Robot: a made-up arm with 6 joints. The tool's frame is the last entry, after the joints. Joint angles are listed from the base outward. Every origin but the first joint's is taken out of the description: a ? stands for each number. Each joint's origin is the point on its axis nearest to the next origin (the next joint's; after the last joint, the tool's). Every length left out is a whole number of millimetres.
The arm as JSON. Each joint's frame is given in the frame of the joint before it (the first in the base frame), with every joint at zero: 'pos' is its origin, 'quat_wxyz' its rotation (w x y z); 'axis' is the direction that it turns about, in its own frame. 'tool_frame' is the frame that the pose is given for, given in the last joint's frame.
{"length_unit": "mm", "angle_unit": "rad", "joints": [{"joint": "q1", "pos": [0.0, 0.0, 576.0], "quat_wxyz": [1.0, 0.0, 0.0, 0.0], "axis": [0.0, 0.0, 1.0]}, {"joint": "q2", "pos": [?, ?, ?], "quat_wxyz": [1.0, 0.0, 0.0, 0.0], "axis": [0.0, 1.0, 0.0]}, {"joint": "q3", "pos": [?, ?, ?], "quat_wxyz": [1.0, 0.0, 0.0, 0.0], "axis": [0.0, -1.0, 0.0]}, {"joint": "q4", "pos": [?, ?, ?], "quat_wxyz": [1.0, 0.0, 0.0, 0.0], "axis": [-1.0, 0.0, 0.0]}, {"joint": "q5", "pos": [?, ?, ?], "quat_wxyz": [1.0, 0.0, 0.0, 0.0], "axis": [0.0, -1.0, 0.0]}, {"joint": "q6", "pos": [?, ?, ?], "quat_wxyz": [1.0, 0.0, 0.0, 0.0], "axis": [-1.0, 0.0, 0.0]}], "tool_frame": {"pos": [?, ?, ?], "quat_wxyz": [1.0, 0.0, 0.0, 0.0]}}
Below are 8 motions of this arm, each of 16 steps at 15 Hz.
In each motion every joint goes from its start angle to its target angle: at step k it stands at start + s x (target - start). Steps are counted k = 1, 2, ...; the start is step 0. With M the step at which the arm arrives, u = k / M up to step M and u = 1 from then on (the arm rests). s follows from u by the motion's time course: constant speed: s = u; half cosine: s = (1 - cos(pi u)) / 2; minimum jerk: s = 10 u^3 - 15 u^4 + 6 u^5.
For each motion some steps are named. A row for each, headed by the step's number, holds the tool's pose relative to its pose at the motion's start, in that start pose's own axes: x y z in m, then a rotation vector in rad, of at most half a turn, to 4 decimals.
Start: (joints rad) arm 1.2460 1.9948 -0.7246 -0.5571 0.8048 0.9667
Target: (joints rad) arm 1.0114 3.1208 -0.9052 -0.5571 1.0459 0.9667
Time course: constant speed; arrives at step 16
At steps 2, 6, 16:
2: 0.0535 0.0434 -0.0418 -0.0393 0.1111 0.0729
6: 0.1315 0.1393 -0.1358 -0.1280 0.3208 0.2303
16: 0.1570 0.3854 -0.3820 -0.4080 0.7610 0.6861

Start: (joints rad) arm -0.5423 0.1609 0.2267 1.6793 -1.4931 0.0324
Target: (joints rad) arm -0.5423 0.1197 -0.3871 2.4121 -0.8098 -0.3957
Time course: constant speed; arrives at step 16
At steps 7, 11, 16:
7: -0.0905 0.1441 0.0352 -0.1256 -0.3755 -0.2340
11: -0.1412 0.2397 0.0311 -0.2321 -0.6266 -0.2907
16: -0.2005 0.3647 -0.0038 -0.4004 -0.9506 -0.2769

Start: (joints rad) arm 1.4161 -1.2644 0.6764 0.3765 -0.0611 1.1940
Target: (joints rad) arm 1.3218 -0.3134 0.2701 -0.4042 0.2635 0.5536
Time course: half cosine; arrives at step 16
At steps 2, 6, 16:
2: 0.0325 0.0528 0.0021 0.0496 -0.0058 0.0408
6: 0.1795 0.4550 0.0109 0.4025 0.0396 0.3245
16: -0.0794 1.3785 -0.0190 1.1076 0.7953 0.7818

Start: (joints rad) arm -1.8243 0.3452 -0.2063 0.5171 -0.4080 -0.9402
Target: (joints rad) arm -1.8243 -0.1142 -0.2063 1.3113 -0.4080 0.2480
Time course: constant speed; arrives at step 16
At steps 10, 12, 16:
10: -0.3651 0.0176 0.0062 -1.1031 -0.3991 -0.2173
12: -0.4375 0.0173 -0.0112 -1.3094 -0.4627 -0.3181
16: -0.5764 0.0127 -0.0637 -1.6984 -0.5529 -0.5798

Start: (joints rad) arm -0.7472 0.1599 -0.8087 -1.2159 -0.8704 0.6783
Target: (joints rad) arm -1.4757 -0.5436 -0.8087 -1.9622 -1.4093 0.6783
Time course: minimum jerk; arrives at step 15
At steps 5, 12, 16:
5: -0.0217 0.0096 -0.0721 0.0727 -0.1977 0.2128
12: 0.0289 0.1189 -0.2463 -0.1323 -0.8915 0.8676
16: 0.0383 0.1311 -0.2530 -0.1798 -0.9414 0.9042

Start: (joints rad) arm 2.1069 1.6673 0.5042 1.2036 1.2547 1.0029
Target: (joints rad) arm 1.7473 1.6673 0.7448 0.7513 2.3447 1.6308
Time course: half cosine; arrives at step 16
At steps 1, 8, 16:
1: -0.0050 -0.0006 -0.0026 -0.0063 0.0014 -0.0127
8: -0.2743 -0.0183 -0.1037 -0.4317 0.1570 -0.6405
16: -0.5614 -0.0153 -0.1397 -1.0344 0.4450 -1.2013

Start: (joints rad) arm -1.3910 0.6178 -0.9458 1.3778 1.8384 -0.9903
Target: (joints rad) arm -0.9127 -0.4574 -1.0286 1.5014 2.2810 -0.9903
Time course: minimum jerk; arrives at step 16
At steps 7, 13, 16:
7: 0.1608 0.3115 -0.0221 -0.2680 0.1397 0.4111
13: 0.1455 0.7420 -0.2228 -0.5617 0.3531 1.0963
16: 0.1291 0.7715 -0.2446 -0.5823 0.3714 1.1578

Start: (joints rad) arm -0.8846 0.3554 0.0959 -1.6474 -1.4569 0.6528
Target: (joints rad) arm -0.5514 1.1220 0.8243 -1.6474 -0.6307 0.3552
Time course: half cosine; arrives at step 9
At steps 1, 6, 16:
1: 0.0099 -0.0147 0.0134 0.0105 -0.0105 -0.0115
6: 0.3186 -0.4367 0.1731 0.2353 -0.2859 -0.2668
16: 0.4389 -0.5989 0.1471 0.2986 -0.3933 -0.3445

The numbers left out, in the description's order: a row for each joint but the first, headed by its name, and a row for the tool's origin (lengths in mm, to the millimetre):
q2: 0.0 0.0 0.0
q3: 0.0 0.0 919.0
q4: 524.0 0.0 0.0
q5: 0.0 -248.0 0.0
q6: 0.0 0.0 0.0
tool: 0.0 0.0 0.0

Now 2 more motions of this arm.
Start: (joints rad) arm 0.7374 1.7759 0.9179 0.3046 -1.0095 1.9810
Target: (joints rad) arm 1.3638 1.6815 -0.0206 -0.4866 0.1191 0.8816
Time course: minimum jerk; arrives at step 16
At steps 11, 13, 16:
11: 0.1064 0.0755 0.6313 0.9168 -0.2313 -0.2481
13: 0.0994 0.1381 0.7093 1.0914 -0.2130 -0.2850
16: 0.0946 0.1634 0.7359 1.1551 -0.2019 -0.3035

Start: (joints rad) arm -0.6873 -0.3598 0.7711 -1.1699 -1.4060 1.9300
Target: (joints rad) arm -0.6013 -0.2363 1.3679 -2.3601 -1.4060 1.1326
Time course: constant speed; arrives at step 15
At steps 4, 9, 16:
4: 0.0687 -0.0549 0.0389 0.1425 -0.3377 -0.1102
9: 0.1350 -0.1223 0.1288 0.2900 -0.7928 -0.0928
16: 0.1649 -0.1764 0.2825 0.3975 -1.3151 0.1686

